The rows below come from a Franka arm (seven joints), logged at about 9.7 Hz.
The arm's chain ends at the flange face. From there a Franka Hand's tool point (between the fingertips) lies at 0.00 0.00 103.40 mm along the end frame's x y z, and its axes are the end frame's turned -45 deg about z.
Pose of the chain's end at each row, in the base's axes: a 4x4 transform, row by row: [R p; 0 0 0 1], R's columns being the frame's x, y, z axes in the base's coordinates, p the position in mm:
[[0.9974 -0.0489 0.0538 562.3], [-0.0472 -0.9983 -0.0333 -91.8], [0.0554 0.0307 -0.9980 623.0], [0 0 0 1]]
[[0.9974 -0.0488 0.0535 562.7], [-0.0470 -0.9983 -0.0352 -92.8], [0.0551 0.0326 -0.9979 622.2], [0 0 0 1]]
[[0.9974 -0.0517 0.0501 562.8], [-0.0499 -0.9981 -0.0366 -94.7], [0.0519 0.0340 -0.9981 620.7], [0 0 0 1]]
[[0.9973 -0.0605 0.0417 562.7], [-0.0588 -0.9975 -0.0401 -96.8], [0.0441 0.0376 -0.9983 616.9], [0 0 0 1]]
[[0.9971 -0.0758 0.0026 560.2], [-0.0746 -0.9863 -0.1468 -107.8], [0.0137 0.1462 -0.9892 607.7], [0 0 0 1]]
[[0.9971 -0.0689 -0.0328 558.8], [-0.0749 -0.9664 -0.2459 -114.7], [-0.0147 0.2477 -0.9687 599.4], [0 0 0 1]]
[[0.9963 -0.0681 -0.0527 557.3], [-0.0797 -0.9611 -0.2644 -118.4], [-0.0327 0.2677 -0.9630 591.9], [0 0 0 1]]
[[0.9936 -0.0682 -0.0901 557.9], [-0.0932 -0.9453 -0.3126 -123.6], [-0.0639 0.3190 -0.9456 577.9], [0 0 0 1]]
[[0.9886 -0.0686 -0.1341 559.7], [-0.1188 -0.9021 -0.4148 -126.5], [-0.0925 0.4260 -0.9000 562.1], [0 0 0 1]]
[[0.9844 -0.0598 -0.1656 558.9], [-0.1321 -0.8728 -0.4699 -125.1], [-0.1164 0.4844 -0.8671 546.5], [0 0 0 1]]
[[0.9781 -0.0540 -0.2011 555.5], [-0.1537 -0.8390 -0.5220 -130.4], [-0.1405 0.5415 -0.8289 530.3], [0 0 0 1]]
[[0.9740 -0.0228 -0.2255 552.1], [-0.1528 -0.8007 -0.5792 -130.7], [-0.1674 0.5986 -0.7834 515.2], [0 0 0 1]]
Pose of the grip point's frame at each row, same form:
[[0.7398 0.6707 0.0538 567.9], [0.6725 -0.7393 -0.0333 -95.2], [0.0175 0.0609 -0.9980 519.8], [0 0 0 1]]
[[0.7398 0.6708 0.0535 568.2], [0.6727 -0.7391 -0.0352 -96.4], [0.0159 0.0620 -0.9979 519.0], [0 0 0 1]]
[[0.7418 0.6687 0.0501 568.0], [0.6705 -0.7410 -0.0366 -98.5], [0.0127 0.0607 -0.9981 517.5], [0 0 0 1]]
[[0.7480 0.6624 0.0417 567.0], [0.6638 -0.7469 -0.0401 -100.9], [0.0046 0.0578 -0.9983 513.7], [0 0 0 1]]
[[0.7587 0.6515 0.0026 560.5], [0.6447 -0.7502 -0.1468 -123.0], [-0.0937 0.1131 -0.9892 505.4], [0 0 0 1]]
[[0.7538 0.6563 -0.0328 555.4], [0.6304 -0.7363 -0.2459 -140.1], [-0.1855 0.1648 -0.9687 499.2], [0 0 0 1]]
[[0.7526 0.6563 -0.0527 551.9], [0.6232 -0.7360 -0.2644 -145.7], [-0.2124 0.1662 -0.9630 492.3], [0 0 0 1]]
[[0.7508 0.6544 -0.0901 548.6], [0.6025 -0.7343 -0.3126 -155.9], [-0.2708 0.1804 -0.9456 480.1], [0 0 0 1]]
[[0.7476 0.6505 -0.1341 545.8], [0.5539 -0.7219 -0.4148 -169.4], [-0.3666 0.2358 -0.9000 469.0], [0 0 0 1]]
[[0.7384 0.6538 -0.1656 541.8], [0.5238 -0.7106 -0.4699 -173.7], [-0.4248 0.2602 -0.8671 456.8], [0 0 0 1]]
[[0.7298 0.6534 -0.2011 534.7], [0.4846 -0.7019 -0.5220 -184.4], [-0.4822 0.2835 -0.8289 444.6], [0 0 0 1]]
[[0.7048 0.6726 -0.2255 528.8], [0.4581 -0.6742 -0.5792 -190.6], [-0.5416 0.3049 -0.7834 434.2], [0 0 0 1]]

